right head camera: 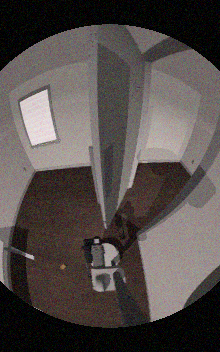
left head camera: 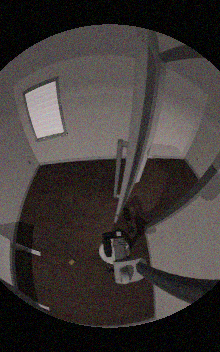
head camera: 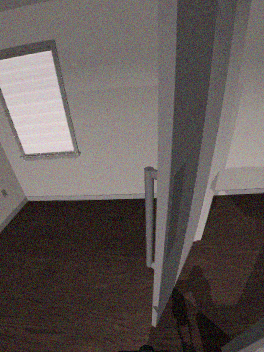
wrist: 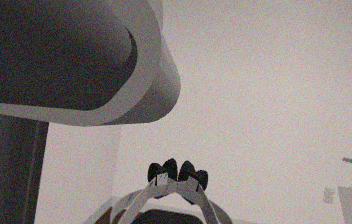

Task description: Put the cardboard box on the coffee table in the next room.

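Where they show: gripper, fingertip midpoint: (left head camera: 111, 272) (wrist: 178, 172); robot's base, origin of the base link: (right head camera: 104, 255) (left head camera: 113, 249).
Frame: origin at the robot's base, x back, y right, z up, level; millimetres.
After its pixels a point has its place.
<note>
My gripper (wrist: 178, 172) @[x 146, y -68, z 744 mm] shows at the bottom of the wrist view. Its black fingertips are close together, with nothing visible between them, and pale wall lies behind. Its fingers cannot be made out in the head views. The cardboard box and the coffee table do not show clearly in any view. A tiny orange-tan object (left head camera: 71, 262) @[x 228, y -632, z 20 mm] (right head camera: 63, 267) @[x 231, y -621, z 18 mm] lies on the dark floor to the left of my base; it is too small to identify.
A door (head camera: 192, 100) @[x -550, y 144, z 1491 mm] (left head camera: 143, 115) @[x -479, y 100, z 1448 mm] (right head camera: 112, 95) @[x -532, y 133, z 1546 mm] stands nearly edge-on close ahead, with a long bar handle (head camera: 149, 215) @[x -535, y 24, z 1094 mm]. Dark floor shows on both sides of it. A bright window (head camera: 37, 102) @[x -2035, y -1236, z 1482 mm] is in the wall at left. A large rounded grey part (wrist: 150, 95) fills the wrist view's upper left.
</note>
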